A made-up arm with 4 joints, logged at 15 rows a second.
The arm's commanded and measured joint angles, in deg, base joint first. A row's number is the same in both.
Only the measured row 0 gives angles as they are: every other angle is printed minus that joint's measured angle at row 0.
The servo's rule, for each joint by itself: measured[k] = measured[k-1] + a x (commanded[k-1-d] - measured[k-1]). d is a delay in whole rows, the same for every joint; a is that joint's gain. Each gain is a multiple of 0.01, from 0.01 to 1. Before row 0 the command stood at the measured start. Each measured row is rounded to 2 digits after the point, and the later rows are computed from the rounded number. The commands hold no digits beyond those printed.
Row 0, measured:
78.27, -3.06, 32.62, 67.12
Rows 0 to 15, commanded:
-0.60, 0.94, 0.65, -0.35
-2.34, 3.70, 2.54, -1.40
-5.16, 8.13, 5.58, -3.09
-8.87, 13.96, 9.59, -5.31
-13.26, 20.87, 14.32, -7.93
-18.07, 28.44, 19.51, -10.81
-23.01, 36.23, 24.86, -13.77
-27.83, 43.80, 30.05, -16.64
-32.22, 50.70, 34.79, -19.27
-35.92, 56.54, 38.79, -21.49
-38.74, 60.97, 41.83, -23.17
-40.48, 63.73, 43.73, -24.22
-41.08, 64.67, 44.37, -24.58
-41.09, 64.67, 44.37, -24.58
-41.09, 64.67, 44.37, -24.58
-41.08, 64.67, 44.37, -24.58
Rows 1 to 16, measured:
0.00, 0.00, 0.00, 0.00
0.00, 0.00, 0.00, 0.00
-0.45, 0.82, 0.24, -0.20
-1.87, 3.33, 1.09, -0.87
-4.34, 7.51, 2.75, -2.11
-7.74, 13.12, 5.28, -3.90
-11.88, 19.86, 8.62, -6.16
-16.52, 27.32, 12.65, -8.76
-21.39, 35.07, 17.17, -11.57
-26.22, 42.67, 21.94, -14.41
-30.72, 49.66, 26.69, -17.13
-34.62, 55.65, 31.17, -19.57
-37.71, 60.28, 35.11, -21.59
-39.79, 63.28, 38.30, -23.06
-40.76, 64.49, 40.55, -23.91
-41.01, 64.65, 41.96, -24.29
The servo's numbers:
d 2
a 0.75 0.87 0.37 0.56

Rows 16 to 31, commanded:
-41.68, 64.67, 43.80, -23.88
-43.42, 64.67, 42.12, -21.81
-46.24, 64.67, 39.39, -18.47
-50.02, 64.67, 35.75, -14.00
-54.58, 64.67, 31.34, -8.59
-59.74, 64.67, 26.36, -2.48
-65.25, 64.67, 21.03, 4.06
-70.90, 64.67, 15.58, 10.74
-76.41, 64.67, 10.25, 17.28
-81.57, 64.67, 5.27, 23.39
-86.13, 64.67, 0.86, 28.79
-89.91, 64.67, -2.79, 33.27
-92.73, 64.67, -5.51, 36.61
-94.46, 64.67, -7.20, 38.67
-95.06, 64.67, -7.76, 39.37
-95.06, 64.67, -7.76, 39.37
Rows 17 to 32, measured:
-41.07, 64.67, 42.85, -24.45
-41.08, 64.67, 43.41, -24.52
-41.53, 64.67, 43.55, -24.16
-42.95, 64.67, 43.02, -22.84
-45.42, 64.67, 41.68, -20.39
-48.87, 64.67, 39.49, -16.81
-53.15, 64.67, 36.47, -12.21
-58.09, 64.67, 32.73, -6.76
-63.46, 64.67, 28.40, -0.70
-69.04, 64.67, 23.66, 5.71
-74.57, 64.67, 18.70, 12.19
-79.82, 64.67, 13.73, 18.46
-84.55, 64.67, 8.97, 24.24
-88.57, 64.67, 4.62, 29.30
-91.69, 64.67, 0.87, 33.39
-93.77, 64.67, -2.12, 36.35

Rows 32 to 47, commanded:
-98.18, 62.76, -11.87, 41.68
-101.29, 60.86, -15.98, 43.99
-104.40, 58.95, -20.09, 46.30
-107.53, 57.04, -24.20, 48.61
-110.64, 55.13, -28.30, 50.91
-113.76, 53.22, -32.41, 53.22
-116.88, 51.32, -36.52, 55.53
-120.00, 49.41, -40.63, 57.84
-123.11, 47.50, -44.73, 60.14
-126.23, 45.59, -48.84, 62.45
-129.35, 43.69, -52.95, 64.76
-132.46, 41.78, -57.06, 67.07
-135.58, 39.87, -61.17, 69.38
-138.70, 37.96, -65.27, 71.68
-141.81, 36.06, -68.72, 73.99
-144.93, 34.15, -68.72, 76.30
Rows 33 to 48, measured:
-94.74, 64.67, -4.21, 38.04
-94.98, 64.67, -5.52, 38.78
-97.38, 63.01, -7.87, 40.40
-100.31, 61.14, -10.87, 42.41
-103.38, 59.23, -14.28, 44.59
-106.49, 57.32, -17.95, 46.84
-109.60, 55.41, -21.78, 49.12
-112.72, 53.50, -25.71, 51.42
-115.84, 51.60, -29.71, 53.72
-118.96, 49.69, -33.75, 56.03
-122.07, 47.78, -37.81, 58.33
-125.19, 45.87, -41.89, 60.64
-128.31, 43.97, -45.98, 62.95
-131.42, 42.06, -50.08, 65.26
-134.54, 40.15, -54.18, 67.57
-137.66, 38.24, -58.28, 69.87

